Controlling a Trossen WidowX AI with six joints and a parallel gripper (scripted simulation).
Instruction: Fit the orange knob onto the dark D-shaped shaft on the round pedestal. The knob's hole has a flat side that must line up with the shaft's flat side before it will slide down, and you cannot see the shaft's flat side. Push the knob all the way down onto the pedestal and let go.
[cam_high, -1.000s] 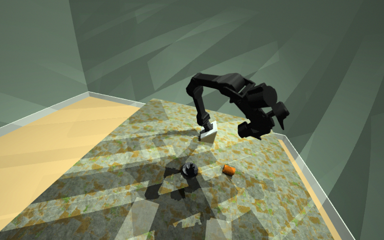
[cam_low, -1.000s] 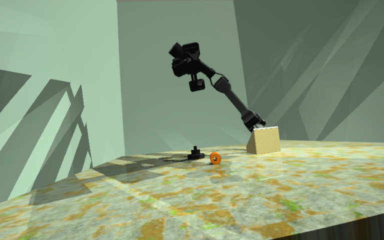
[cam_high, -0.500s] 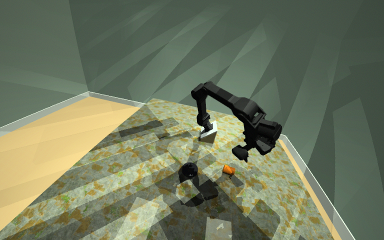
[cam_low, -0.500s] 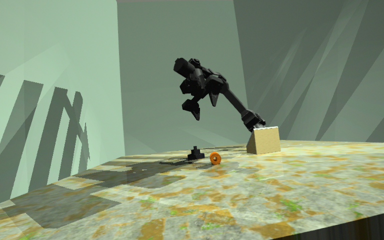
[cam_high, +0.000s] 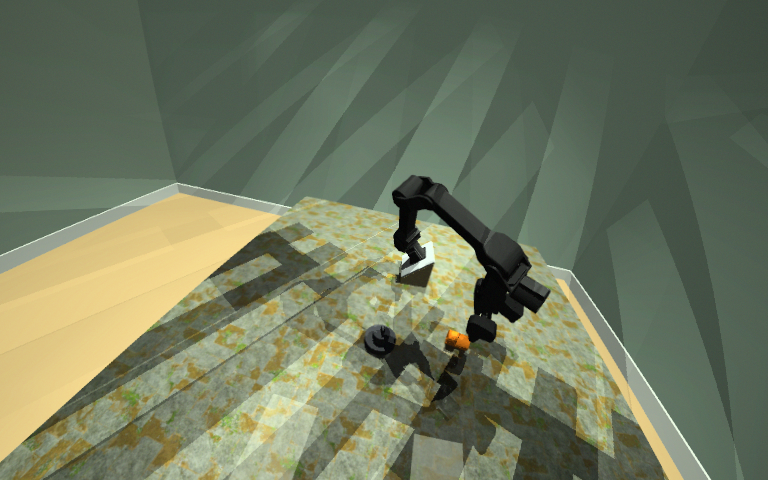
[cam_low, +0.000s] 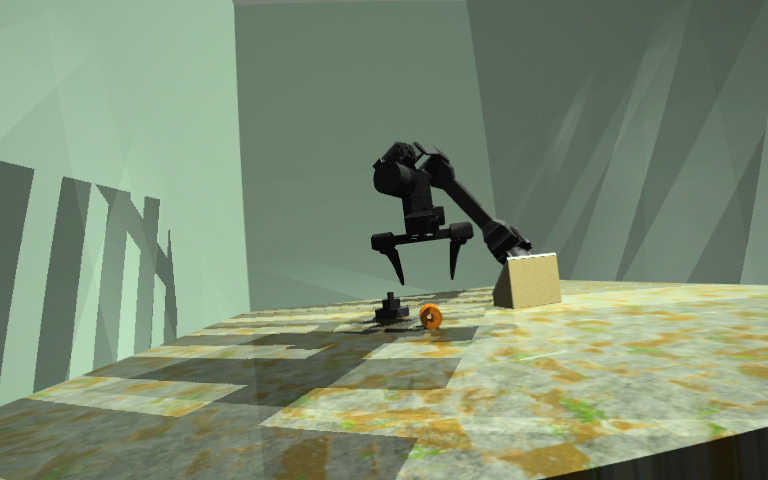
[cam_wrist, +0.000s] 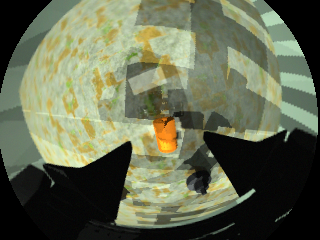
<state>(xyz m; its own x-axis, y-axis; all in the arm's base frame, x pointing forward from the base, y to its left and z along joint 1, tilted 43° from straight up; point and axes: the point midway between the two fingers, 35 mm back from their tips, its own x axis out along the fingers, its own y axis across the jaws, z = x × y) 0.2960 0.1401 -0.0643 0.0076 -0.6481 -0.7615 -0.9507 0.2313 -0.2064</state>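
Now: gripper tip 7 cm above the orange knob and 2 cm to the left of it. The rest, counted from my gripper tip: D-shaped shaft: 23 cm to the right, 5 cm below, 3 cm ahead.
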